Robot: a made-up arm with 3 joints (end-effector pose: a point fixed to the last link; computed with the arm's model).
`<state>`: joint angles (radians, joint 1 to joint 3).
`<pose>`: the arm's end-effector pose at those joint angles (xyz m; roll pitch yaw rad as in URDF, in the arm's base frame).
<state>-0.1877 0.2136 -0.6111</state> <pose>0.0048 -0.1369 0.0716 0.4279 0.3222 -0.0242</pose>
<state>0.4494 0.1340 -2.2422</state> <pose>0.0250 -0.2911 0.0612 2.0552 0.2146 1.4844</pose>
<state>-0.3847 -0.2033 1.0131</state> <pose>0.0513 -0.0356 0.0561 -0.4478 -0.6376 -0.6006</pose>
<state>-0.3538 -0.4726 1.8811</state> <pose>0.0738 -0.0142 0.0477 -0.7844 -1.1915 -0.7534</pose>
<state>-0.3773 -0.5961 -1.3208</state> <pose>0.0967 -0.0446 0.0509 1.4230 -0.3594 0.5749</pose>
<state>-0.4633 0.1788 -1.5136</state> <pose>0.0391 -0.0814 0.0521 1.4372 0.2668 0.2987</pose>
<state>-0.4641 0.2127 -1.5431</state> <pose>0.0360 -0.0829 0.0530 1.4557 0.2887 0.2984</pose>
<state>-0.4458 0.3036 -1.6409</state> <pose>0.0254 -0.0913 0.0556 1.5198 0.3449 0.3240</pose>
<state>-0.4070 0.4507 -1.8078</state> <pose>0.0076 -0.1065 0.0614 1.6348 0.4286 0.3713</pose>
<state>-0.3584 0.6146 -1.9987</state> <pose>-0.0117 -0.1241 0.0705 1.7699 0.5105 0.4192</pose>
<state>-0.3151 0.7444 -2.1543</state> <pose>-0.0262 -0.1386 0.0797 1.8793 0.5668 0.4522</pose>
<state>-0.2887 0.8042 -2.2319</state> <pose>-0.0328 -0.1468 0.0845 1.9329 0.5892 0.4711</pose>
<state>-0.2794 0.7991 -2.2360</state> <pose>-0.0329 -0.1492 0.0842 1.9368 0.5853 0.4834</pose>
